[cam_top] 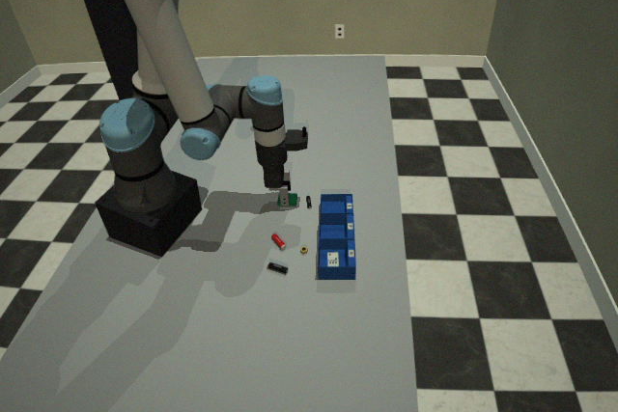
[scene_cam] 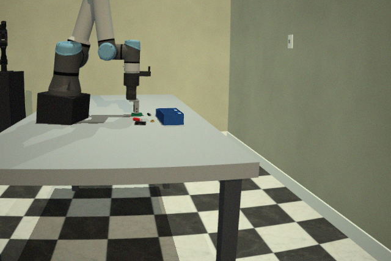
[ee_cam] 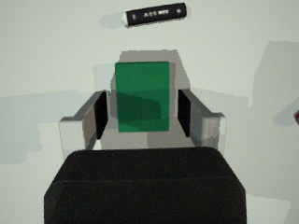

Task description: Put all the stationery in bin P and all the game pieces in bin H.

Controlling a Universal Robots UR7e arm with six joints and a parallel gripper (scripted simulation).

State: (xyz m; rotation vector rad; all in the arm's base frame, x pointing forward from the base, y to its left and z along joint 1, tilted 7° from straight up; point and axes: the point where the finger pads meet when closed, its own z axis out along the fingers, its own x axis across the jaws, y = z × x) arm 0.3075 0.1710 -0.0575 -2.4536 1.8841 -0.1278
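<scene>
My gripper is now 30 mm above the green block. Round my hand: black cylinder (60 mm ahead, 10 mm to the left, 30 mm below); then yellow ring (100 mm ahead, 160 mm to the right, 30 mm below); then red cylinder (30 mm ahead, 150 mm to the right, 20 mm below).
</scene>
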